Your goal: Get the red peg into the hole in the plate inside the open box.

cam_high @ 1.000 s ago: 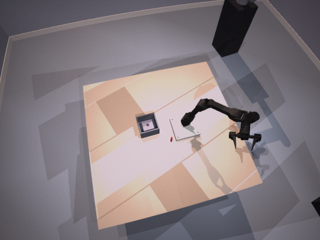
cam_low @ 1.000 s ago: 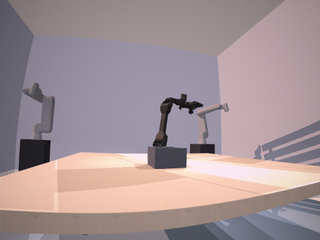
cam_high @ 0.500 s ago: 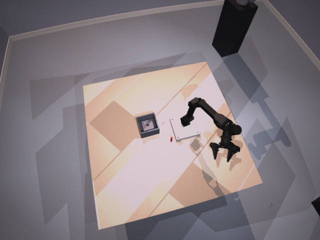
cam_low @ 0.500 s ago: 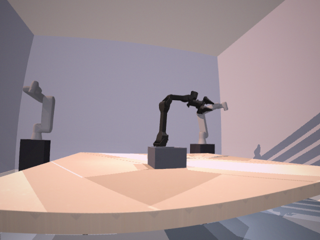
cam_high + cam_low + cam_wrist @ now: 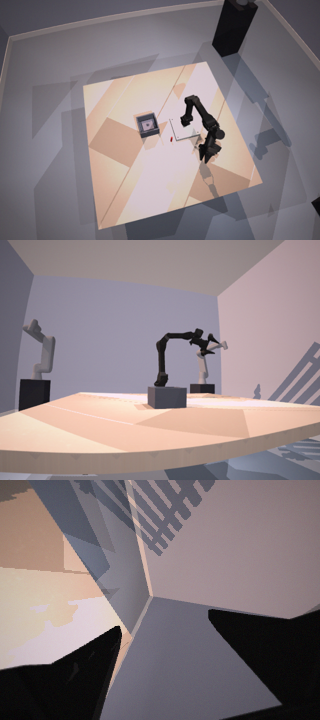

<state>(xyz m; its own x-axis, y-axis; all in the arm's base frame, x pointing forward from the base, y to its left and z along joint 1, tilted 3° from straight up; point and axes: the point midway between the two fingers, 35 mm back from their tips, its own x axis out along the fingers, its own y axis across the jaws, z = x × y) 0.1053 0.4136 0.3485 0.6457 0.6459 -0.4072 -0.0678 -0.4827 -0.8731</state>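
The red peg is 40 mm ahead of my gripper tip, 320 mm to the right of it and 340 mm below it. Also, from my gripper tip: pale bottom plate (180 mm ahead, 510 mm to the right, 340 mm below); grey box (180 mm ahead, 510 mm to the right, 360 mm below).
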